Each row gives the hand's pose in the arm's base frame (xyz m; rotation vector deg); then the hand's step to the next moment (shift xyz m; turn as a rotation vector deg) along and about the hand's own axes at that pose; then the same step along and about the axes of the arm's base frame.
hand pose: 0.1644 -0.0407 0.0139 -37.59 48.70 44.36
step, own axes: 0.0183 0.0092 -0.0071 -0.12 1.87 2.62
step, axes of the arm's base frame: -0.0024 0.0057 -0.0208 -0.50 3.00 1.05
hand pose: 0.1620 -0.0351 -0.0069 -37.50 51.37 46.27
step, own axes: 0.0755 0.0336 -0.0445 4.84 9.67 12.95
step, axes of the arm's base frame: -0.0176 0.0083 -0.0918 -0.78 16.85 0.42
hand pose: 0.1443 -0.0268 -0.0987 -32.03 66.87 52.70
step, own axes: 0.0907 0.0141 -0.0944 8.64 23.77 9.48
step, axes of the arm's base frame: -0.0518 -0.0379 -0.1150 -14.08 22.83 -3.14
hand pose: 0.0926 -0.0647 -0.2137 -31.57 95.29 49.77
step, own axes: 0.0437 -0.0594 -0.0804 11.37 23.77 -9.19
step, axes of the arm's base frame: -0.0171 -0.0960 -0.0490 -26.31 8.48 -3.82
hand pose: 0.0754 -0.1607 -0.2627 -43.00 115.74 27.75
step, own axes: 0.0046 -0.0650 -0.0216 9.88 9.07 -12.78
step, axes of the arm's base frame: 0.0285 -0.0623 0.0042 -18.03 -4.03 -1.38
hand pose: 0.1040 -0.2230 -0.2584 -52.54 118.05 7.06
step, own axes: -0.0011 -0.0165 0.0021 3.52 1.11 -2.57
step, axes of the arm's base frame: 0.0125 -0.0105 0.0033 -3.72 -2.19 -1.25
